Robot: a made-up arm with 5 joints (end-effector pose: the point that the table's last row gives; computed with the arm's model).
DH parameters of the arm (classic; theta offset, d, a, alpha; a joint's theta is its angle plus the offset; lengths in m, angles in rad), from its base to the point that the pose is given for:
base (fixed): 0 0 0.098 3.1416
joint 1: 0 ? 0.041 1.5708
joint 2: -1.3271 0 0.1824 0
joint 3: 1.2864 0 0.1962 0
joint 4: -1.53 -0.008 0 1.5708
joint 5: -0.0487 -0.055 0 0
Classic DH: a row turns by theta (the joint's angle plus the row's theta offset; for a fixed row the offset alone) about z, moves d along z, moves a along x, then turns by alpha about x.
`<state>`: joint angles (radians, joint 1 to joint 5).
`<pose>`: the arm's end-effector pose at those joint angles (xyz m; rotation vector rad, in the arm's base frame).
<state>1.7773 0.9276 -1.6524 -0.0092 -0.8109</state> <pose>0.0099 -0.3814 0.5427 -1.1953 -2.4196 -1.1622</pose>
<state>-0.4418 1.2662 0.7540 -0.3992 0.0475</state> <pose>0.2301 0.0536 0.0751 -0.0111 0.0495 0.4405</pose>
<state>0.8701 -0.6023 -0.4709 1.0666 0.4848</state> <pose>0.1683 -0.0958 0.6462 -0.9646 -1.2608 -0.3396</pose>
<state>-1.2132 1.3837 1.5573 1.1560 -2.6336</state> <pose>0.1058 -0.0020 0.2867 -2.4447 -0.9678 -0.5599</pose>
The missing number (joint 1, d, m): -0.299
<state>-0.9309 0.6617 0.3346 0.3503 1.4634</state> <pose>0.2895 0.2438 0.1978 -0.0682 -0.2766 2.3335</pose>
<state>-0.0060 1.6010 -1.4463 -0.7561 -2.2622</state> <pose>0.5549 -0.0053 0.2585 2.2791 -0.9969 -1.1971</pose>
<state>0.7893 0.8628 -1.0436 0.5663 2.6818</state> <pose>0.4068 -0.3226 0.4031 -1.3367 0.1889 1.5974</pose>
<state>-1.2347 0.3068 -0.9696 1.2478 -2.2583</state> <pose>0.2150 0.3107 0.5510 1.0105 0.2049 -0.9808</pose>
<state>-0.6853 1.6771 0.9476 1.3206 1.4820</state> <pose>0.1090 -0.0013 0.1722 0.9558 2.4352 0.9204</pose>
